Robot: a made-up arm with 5 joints.
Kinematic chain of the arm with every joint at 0, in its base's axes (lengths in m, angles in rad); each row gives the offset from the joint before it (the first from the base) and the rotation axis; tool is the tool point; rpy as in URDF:
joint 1: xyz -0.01 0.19 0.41 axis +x
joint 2: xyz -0.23 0.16 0 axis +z
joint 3: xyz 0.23 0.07 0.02 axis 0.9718 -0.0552 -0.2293
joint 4: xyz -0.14 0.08 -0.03 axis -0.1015 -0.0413 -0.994
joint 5: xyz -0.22 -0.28 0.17 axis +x
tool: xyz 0.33 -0.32 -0.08 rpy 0 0 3.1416
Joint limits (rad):
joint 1: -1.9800..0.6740
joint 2: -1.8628..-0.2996
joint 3: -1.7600..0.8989
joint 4: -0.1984..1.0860
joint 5: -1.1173..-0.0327
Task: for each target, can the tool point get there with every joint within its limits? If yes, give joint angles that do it. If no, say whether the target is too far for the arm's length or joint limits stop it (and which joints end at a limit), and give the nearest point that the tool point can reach.
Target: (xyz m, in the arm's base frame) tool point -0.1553 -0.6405 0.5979
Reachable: no: joint limits stop it (at a limit: joint 1, joint 2, joint 4) | nearest point -0.1460 -0.3626 0.6092 | short by 0.278 m
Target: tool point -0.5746 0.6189 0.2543
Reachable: yes | joints -1.5307 -1.2157 -0.2480 0.6127 -0.6299
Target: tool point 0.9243 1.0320 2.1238
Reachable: no: too far | nearest point 0.1938 0.4837 1.0078 | short by 1.442 m
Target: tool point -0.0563 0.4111 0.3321
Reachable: no: joint limits stop it (at a limit: joint 1, joint 2, joint 5) | nearest point -0.0118 0.6303 0.4378 | short by 0.247 m
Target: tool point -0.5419 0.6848 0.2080
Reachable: yes | joints -1.1450 -1.3645 0.1130 0.9367 -0.9057
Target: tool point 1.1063 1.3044 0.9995
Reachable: no: too far | nearest point 0.2699 0.7215 0.6912 | short by 1.065 m
